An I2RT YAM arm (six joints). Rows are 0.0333 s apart.
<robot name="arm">
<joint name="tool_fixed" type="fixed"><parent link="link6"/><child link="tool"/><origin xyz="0 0 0" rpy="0 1.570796 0"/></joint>
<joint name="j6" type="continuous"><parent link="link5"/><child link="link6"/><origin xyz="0.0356 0 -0.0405"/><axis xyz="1 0 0"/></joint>
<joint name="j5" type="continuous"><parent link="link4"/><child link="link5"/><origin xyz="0.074 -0.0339 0.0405"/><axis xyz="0 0 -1"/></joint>
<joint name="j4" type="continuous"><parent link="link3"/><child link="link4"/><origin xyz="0.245 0.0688 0.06"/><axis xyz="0 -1 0"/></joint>
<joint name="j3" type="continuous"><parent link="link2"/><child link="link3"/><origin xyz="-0.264 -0.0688 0"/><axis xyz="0 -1 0"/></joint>
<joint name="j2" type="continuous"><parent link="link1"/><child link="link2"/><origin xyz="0.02 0.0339 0.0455"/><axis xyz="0 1 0"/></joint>
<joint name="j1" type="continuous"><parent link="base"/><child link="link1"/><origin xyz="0 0 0.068"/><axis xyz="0 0 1"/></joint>
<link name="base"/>
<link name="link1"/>
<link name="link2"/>
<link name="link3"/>
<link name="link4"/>
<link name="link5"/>
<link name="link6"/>
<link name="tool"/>
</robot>
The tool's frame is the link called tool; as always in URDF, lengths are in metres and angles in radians. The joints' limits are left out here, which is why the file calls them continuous.
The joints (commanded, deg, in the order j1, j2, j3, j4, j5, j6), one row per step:
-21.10 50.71 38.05 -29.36 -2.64 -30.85
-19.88 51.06 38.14 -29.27 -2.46 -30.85
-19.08 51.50 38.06 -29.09 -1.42 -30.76
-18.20 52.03 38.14 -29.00 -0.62 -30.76
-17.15 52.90 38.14 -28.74 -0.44 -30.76
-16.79 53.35 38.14 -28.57 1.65 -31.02
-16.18 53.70 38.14 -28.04 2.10 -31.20
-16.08 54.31 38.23 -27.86 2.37 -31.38
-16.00 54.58 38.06 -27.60 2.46 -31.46
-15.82 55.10 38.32 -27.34 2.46 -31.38
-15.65 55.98 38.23 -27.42 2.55 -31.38
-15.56 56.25 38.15 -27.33 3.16 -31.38
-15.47 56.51 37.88 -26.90 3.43 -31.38
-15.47 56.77 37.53 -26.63 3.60 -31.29
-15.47 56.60 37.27 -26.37 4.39 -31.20
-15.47 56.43 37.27 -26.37 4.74 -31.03
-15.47 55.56 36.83 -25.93 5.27 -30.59
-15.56 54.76 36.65 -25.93 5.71 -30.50
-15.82 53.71 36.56 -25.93 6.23 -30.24
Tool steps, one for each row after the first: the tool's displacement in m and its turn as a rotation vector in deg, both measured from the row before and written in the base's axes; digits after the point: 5 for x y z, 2 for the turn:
0.00231 0.00327 -0.00037 -0.05 0.20 1.09
0.00176 0.00148 -0.00152 -0.48 0.53 -0.03
0.00215 0.00182 -0.00098 -0.40 0.51 0.29
0.00326 0.00252 -0.00224 0.07 0.62 0.92
0.00116 -0.00044 -0.00111 -1.48 0.75 -0.97
0.00194 0.00129 -0.00033 -0.47 -0.04 0.41
0.00172 -0.00032 -0.00110 -0.21 0.42 0.03
0.00072 0.00002 -0.00146 -0.06 0.21 0.07
0.00200 0.00008 0.00024 0.05 -0.02 0.12
0.00176 0.00006 -0.00339 0.22 1.03 0.11
0.00052 -0.00021 -0.00118 -0.35 0.37 -0.34
0.00069 -0.00003 -0.00179 -0.16 0.15 -0.10
0.00025 -0.00018 -0.00247 0.03 0.34 -0.18
-0.00060 -0.00034 -0.00057 -0.53 -0.04 -0.62
-0.00041 -0.00011 0.00055 -0.18 -0.14 -0.37
-0.00201 0.00022 0.00084 -0.31 -0.86 -0.68
-0.00208 -0.00003 0.00148 -0.40 -0.54 -0.47
-0.00266 -0.00051 0.00274 -0.43 -0.90 -0.82

